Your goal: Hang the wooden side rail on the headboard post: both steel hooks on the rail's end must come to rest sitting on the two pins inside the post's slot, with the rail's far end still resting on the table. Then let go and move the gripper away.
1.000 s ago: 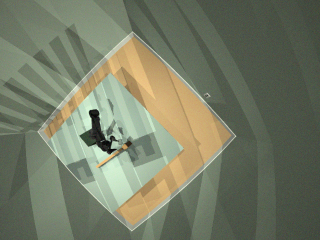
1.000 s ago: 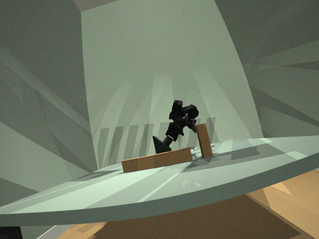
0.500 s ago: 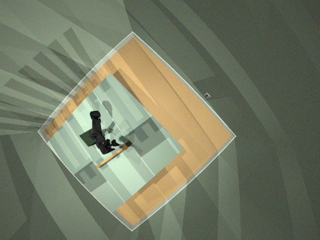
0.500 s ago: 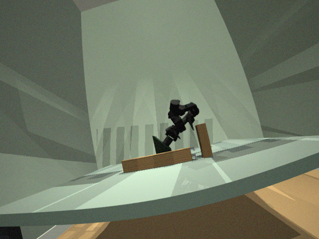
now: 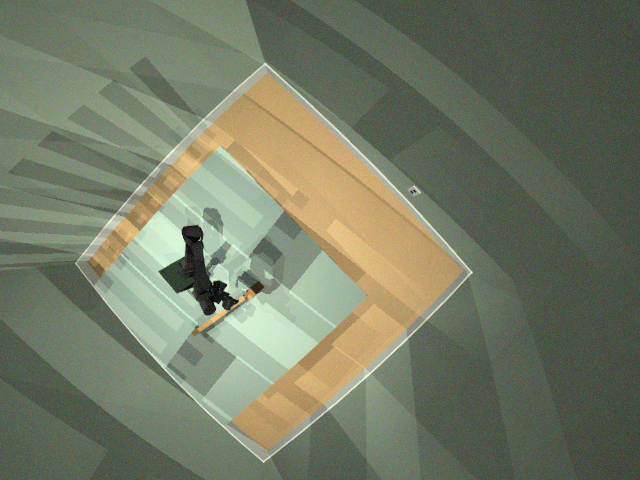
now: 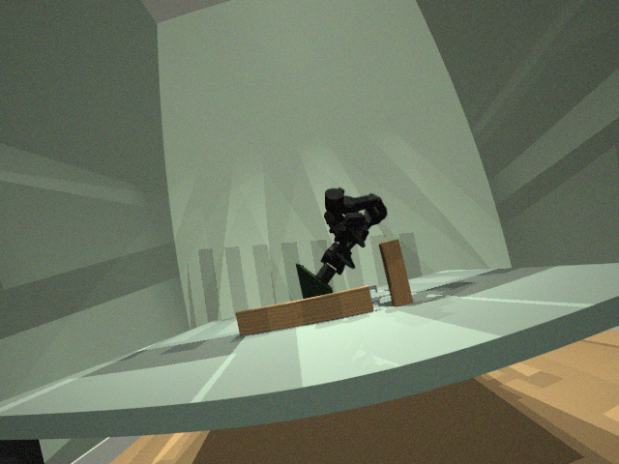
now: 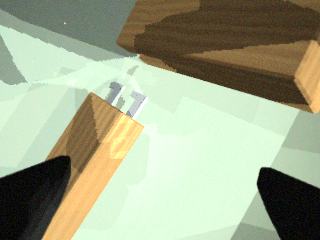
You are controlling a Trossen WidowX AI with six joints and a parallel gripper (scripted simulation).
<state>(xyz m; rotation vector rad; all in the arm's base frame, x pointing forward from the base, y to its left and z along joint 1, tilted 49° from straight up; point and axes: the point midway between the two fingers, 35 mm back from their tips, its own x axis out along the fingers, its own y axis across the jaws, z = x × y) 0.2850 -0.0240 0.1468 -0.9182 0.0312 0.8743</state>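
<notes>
Now: the headboard post 50 mm ahead of my gripper tip, 80 mm to the left of it and 70 mm below it.
</notes>
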